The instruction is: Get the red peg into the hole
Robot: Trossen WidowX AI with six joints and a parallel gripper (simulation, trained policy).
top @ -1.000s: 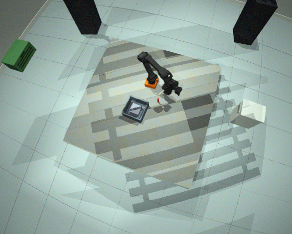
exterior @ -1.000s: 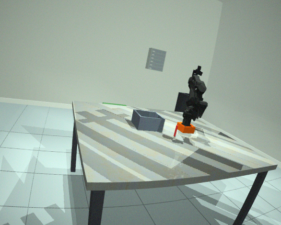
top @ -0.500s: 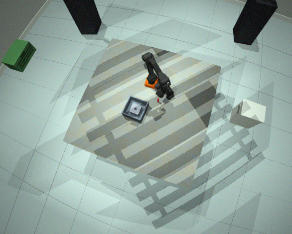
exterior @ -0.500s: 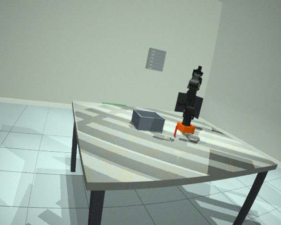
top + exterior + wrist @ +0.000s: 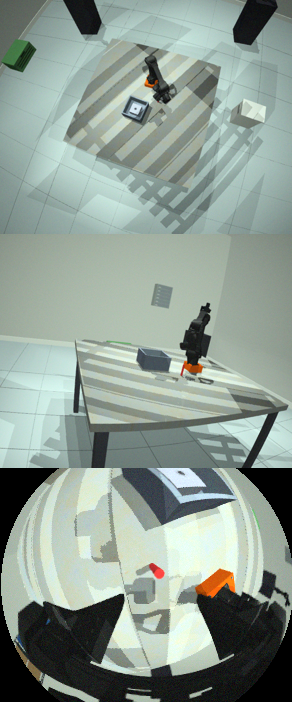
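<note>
Now: gripper tip 1 cm short of the red peg, 2 cm to the left of it and 7 cm above it. From my gripper tip the other things lie so: plate: 13 cm ahead, 21 cm to the right, 6 cm below; grey box: 13 cm ahead, 21 cm to the right, 8 cm below.
</note>
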